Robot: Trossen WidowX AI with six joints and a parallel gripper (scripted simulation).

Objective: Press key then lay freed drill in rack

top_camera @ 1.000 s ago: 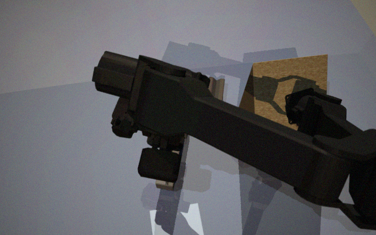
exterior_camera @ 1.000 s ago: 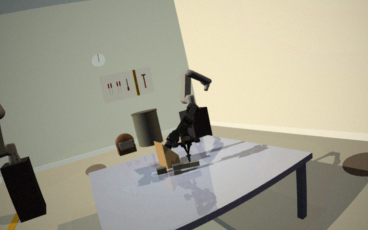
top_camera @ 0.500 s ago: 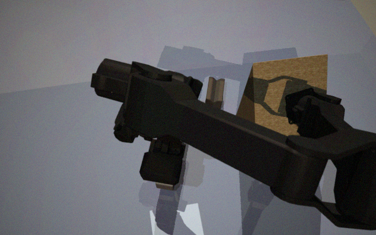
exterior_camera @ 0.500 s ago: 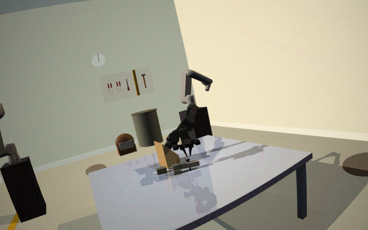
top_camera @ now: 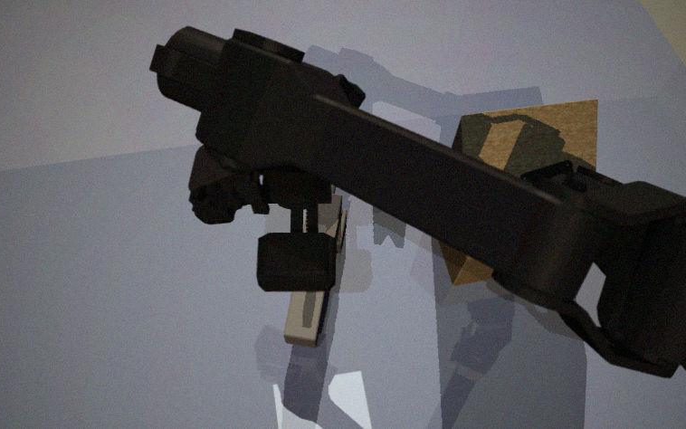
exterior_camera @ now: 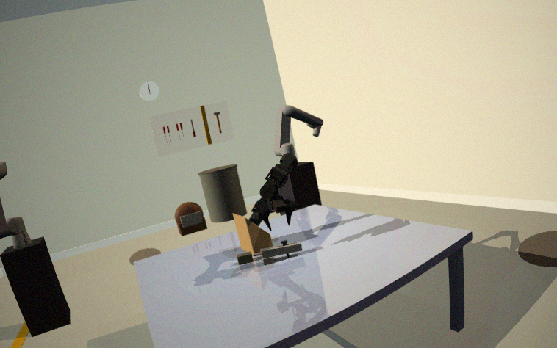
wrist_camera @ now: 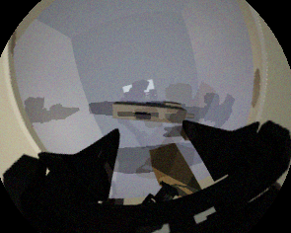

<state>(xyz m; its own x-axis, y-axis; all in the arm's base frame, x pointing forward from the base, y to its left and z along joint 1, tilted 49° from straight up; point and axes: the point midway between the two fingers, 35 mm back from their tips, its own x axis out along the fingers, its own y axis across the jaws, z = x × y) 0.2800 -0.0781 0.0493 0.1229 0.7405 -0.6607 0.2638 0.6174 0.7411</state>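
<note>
The drill is 100 mm below my gripper tip, 70 mm to the right of it and 50 mm behind it. The rest, counted from my gripper tip: dark key 100 mm below, 10 mm to the left, 10 mm behind; then rack 160 mm behind, 130 mm to the right, 130 mm below.
</note>
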